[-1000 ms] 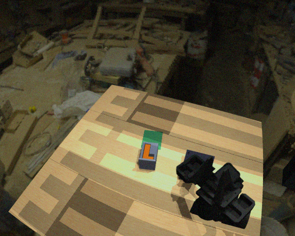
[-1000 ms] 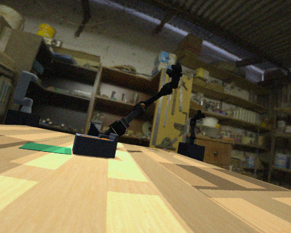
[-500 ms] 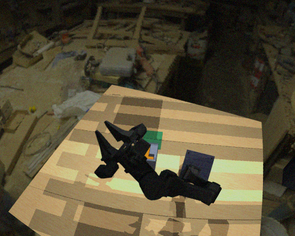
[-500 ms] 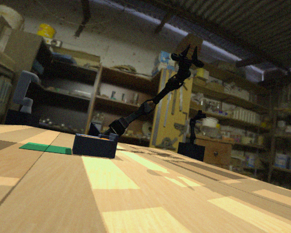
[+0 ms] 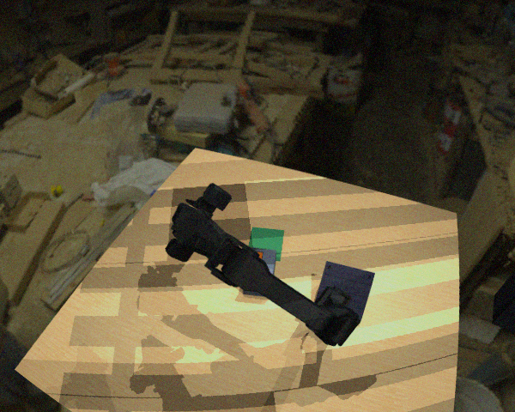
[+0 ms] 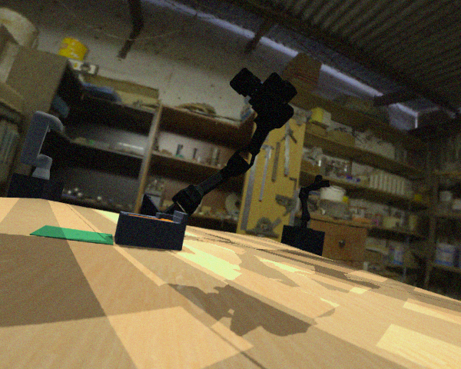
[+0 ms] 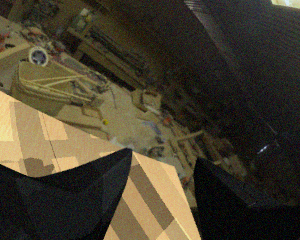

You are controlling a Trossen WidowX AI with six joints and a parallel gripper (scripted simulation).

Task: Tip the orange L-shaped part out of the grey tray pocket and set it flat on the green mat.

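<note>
Now: gripper tip 360 mm above the orange L-shaped part, 160 mm to the left of it and 120 mm past it. Round my gripper tip: green mat (420 mm below, 320 mm to the right, 60 mm behind).
</note>
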